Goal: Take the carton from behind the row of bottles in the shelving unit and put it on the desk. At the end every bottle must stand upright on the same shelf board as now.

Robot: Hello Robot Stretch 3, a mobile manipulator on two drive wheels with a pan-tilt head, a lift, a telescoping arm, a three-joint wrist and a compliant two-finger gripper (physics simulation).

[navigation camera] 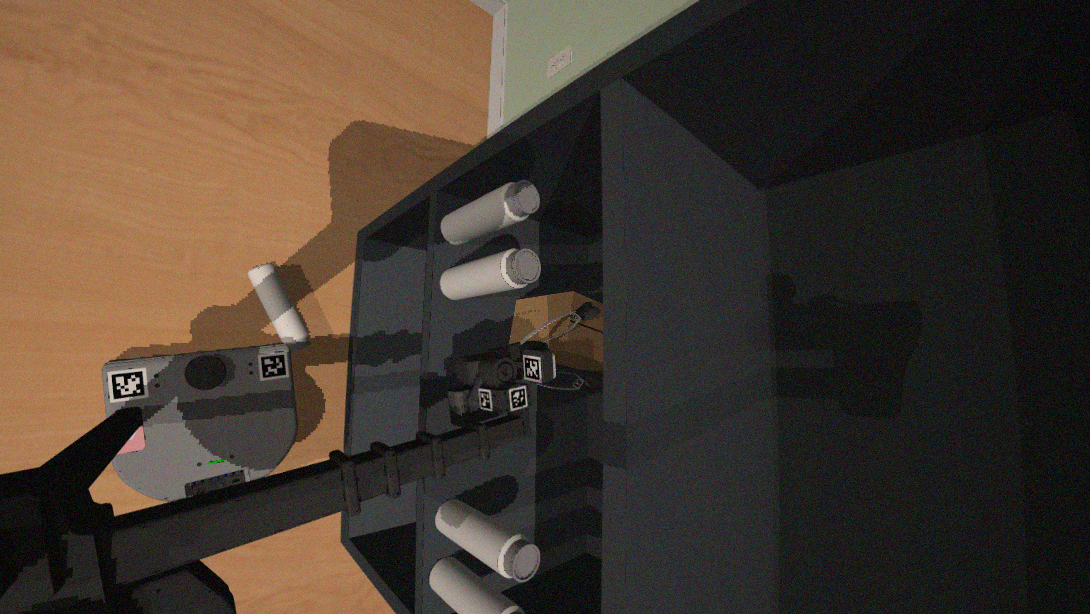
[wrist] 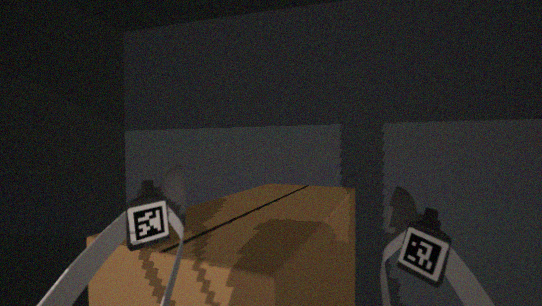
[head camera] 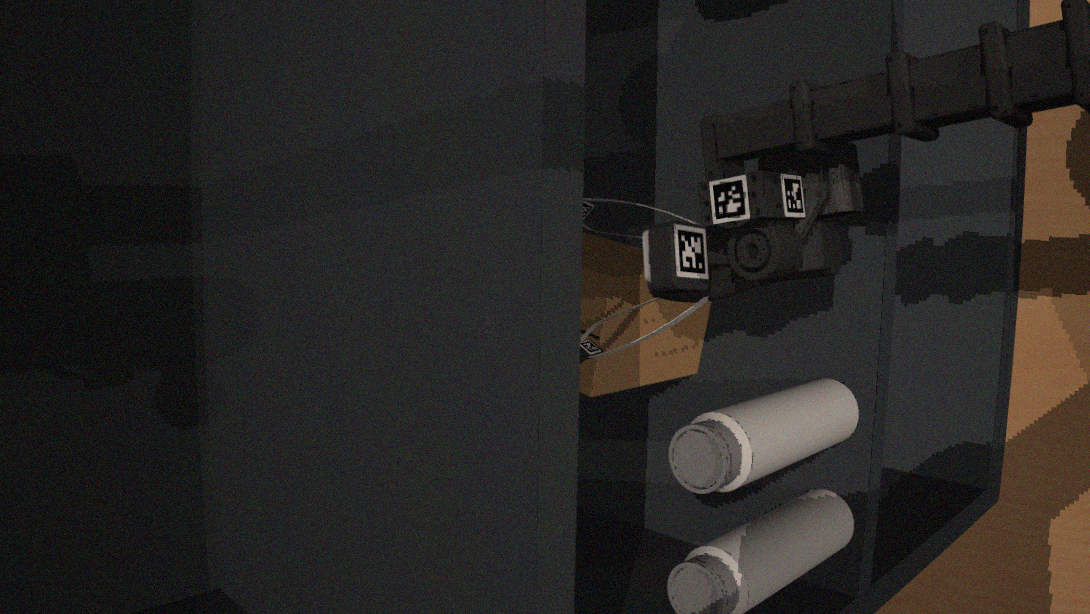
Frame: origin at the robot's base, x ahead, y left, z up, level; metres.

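Seen in the pictures: gripper, between the fingertips: (navigation camera: 598, 346); robot's base, origin of its link: (navigation camera: 206, 370).
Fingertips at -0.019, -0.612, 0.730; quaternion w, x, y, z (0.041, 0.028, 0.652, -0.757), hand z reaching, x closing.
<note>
Pixels of each thing's top centre, then the offset from my fingertips to it, as dx, dy, dz. "*": a spot on its surface instead.
- brown carton, centre of its top: (head camera: 512, 303) (navigation camera: 609, 334) +0.017, -0.058, -0.016
- white bottle, a spot on its surface: (navigation camera: 276, 301) * +0.176, +0.451, -0.664
The brown carton (head camera: 663, 358) (navigation camera: 533, 320) (wrist: 310, 285) stands inside the shelving unit (head camera: 381, 305) (navigation camera: 686, 266), partly hidden by the board above and by my gripper. My gripper (head camera: 586, 278) (navigation camera: 581, 347) (wrist: 284, 198) is open at the carton's upper part: in the wrist view the left finger overlaps the carton's left top, and the right finger is beyond its right side. Contact cannot be told. Two white bottles (head camera: 800, 427) (head camera: 808, 533) (navigation camera: 488, 217) (navigation camera: 476, 282) stand upright to one side; two more bottles (navigation camera: 476, 533) (navigation camera: 465, 587) stand on the other. The desk does not show.
A white bottle (navigation camera: 276, 301) lies on the floor beside my wheeled base (navigation camera: 251, 427). My telescoping arm (head camera: 945, 91) (navigation camera: 251, 495) reaches into the shelf compartment between the bottles. A green wall (navigation camera: 579, 38) is behind the shelving unit.
</note>
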